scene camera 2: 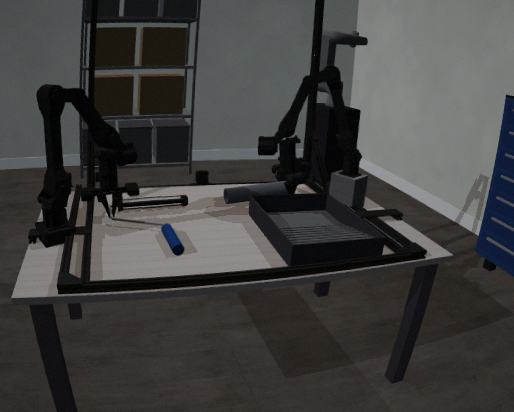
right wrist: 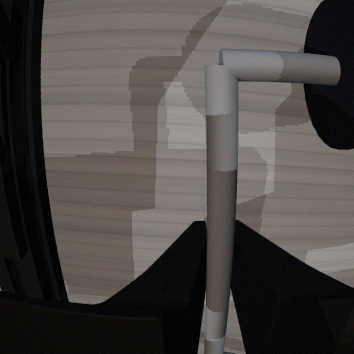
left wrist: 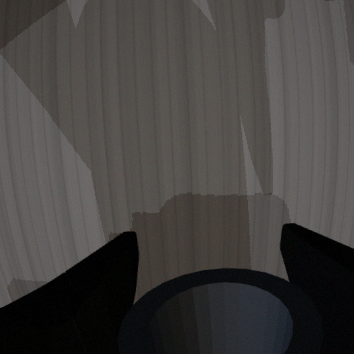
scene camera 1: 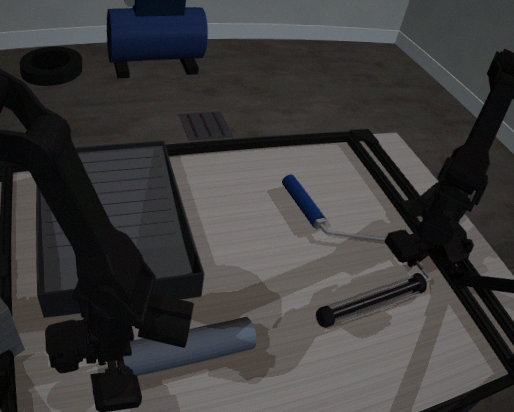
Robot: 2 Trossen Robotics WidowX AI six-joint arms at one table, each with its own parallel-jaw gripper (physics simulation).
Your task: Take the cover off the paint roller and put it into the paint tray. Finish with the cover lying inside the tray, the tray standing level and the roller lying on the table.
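Pixels of known places: left gripper, fingertip midpoint: (left wrist: pixel 210 240) (scene camera 1: pixel 106 373); right gripper, fingertip midpoint: (scene camera 2: pixel 111 217) (right wrist: pixel 214 231) (scene camera 1: pixel 410 265); left arm's base, origin of the base link: (scene camera 2: pixel 350 174); right arm's base, origin of the base link: (scene camera 2: pixel 54 225).
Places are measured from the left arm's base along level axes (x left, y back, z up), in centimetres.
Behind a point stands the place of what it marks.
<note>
The cover, a blue-grey tube (scene camera 1: pixel 200 345) {y -24.5, x -25.5, z -6.3 cm} (scene camera 2: pixel 260 191) {y -24.2, x -20.9, z -7.4 cm} (left wrist: pixel 220 275) {y -13.0, x -17.7, z -9.8 cm}, is off the roller, with a gap between its near end and the roller's end. My left gripper (scene camera 1: pixel 117 362) {y -12.2, x -17.4, z -10.9 cm} (scene camera 2: pixel 290 188) {y -12.2, x -17.4, z -10.9 cm} (left wrist: pixel 210 240) {y -12.2, x -17.4, z -10.9 cm} is shut on the cover, its fingers either side of the tube; its arm hides part of it. The roller's bare black cage (scene camera 1: pixel 372 300) {y -54.1, x -40.3, z -8.2 cm} (scene camera 2: pixel 152 201) {y -56.3, x -39.7, z -9.2 cm}, metal rod (right wrist: pixel 220 150) {y -70.3, x -44.7, z -9.4 cm} and blue handle (scene camera 1: pixel 302 200) {y -66.8, x -15.0, z -9.0 cm} (scene camera 2: pixel 172 239) {y -70.3, x -11.7, z -8.8 cm} show. My right gripper (scene camera 1: pixel 411 262) {y -71.7, x -41.4, z -11.7 cm} (scene camera 2: pixel 111 216) {y -71.7, x -41.4, z -11.7 cm} (right wrist: pixel 214 231) {y -71.7, x -41.4, z -11.7 cm} is shut on the rod. The dark paint tray (scene camera 1: pixel 182 220) {y -42.2, x -3.6, z -7.6 cm} (scene camera 2: pixel 335 251) {y -44.1, x 22.1, z -8.2 cm} stands level.
Black rails (scene camera 1: pixel 260 143) {y -77.0, x 5.0, z -10.4 cm} (scene camera 2: pixel 240 275) {y -69.0, x 11.9, z -10.0 cm} run along the edges of the table. In scene camera 2 a grey block (scene camera 2: pixel 348 190) {y -5.0, x 2.9, z -4.4 cm} stands behind the tray at the right. In scene camera 1 the left arm reaches across the tray's view and covers part of it.
</note>
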